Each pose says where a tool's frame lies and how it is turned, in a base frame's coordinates. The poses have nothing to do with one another.
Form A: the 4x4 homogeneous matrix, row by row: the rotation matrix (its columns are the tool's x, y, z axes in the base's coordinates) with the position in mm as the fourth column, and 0 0 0 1 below. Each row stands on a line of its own.
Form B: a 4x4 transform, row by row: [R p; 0 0 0 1], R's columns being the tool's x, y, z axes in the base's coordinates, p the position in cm. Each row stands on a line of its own. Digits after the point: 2 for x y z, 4 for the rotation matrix.
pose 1, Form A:
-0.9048 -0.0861 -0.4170 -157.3
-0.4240 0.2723 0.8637 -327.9
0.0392 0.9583 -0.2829 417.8
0 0 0 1
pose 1, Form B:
-0.9048 -0.0861 -0.4170 -15.73
-0.4240 0.2723 0.8637 -32.79
0.0392 0.9583 -0.2829 41.78
0 0 0 1

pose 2, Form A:
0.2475 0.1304 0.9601 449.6
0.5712 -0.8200 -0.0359 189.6
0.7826 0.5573 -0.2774 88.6
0 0 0 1
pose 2, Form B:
0.2475 0.1304 0.9601 44.96
0.5712 -0.8200 -0.0359 18.96
0.7826 0.5573 -0.2774 8.86
0 0 0 1

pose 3, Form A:
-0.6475 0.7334 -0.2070 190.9
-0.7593 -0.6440 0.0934 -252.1
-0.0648 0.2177 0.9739 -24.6
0 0 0 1
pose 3, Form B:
-0.6475 0.7334 -0.2070 19.09
-0.7593 -0.6440 0.0934 -25.21
-0.0648 0.2177 0.9739 -2.46
0 0 0 1

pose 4, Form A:
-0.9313 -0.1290 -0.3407 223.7
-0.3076 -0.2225 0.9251 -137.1
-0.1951 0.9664 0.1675 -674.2
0 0 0 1
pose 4, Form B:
-0.9313 -0.1290 -0.3407 22.37
-0.3076 -0.2225 0.9251 -13.71
-0.1951 0.9664 0.1675 -67.42
0 0 0 1

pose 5, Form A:
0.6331 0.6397 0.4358 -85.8
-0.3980 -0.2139 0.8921 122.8
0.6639 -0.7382 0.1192 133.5
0 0 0 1
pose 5, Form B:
0.6331 0.6397 0.4358 -8.58
-0.3980 -0.2139 0.8921 12.28
0.6639 -0.7382 0.1192 13.35
0 0 0 1

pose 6, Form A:
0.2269 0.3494 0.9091 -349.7
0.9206 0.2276 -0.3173 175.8
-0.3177 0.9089 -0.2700 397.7
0 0 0 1
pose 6, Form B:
0.2269 0.3494 0.9091 -34.97
0.9206 0.2276 -0.3173 17.58
-0.3177 0.9089 -0.2700 39.77
0 0 0 1

